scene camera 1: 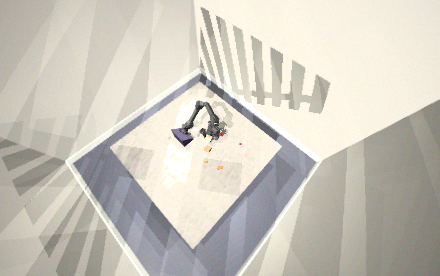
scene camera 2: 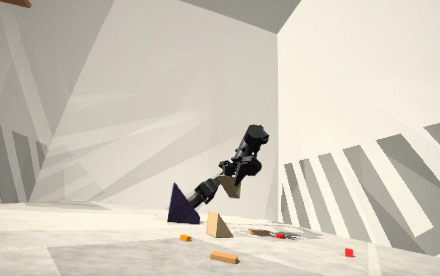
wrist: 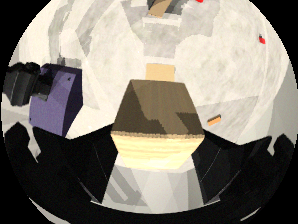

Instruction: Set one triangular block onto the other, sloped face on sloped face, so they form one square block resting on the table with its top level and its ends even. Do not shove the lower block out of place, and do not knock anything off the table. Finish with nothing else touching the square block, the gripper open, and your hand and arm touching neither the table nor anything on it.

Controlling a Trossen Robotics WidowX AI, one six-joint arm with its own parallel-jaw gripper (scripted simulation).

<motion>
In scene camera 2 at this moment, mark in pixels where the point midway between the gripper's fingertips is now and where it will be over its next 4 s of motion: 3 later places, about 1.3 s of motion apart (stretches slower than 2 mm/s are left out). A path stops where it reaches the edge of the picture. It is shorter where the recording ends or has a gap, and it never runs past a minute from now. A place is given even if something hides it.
My gripper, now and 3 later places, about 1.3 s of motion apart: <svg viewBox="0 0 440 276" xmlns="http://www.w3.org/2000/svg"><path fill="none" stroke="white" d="M229 185L226 213L225 219L227 211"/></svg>
</motion>
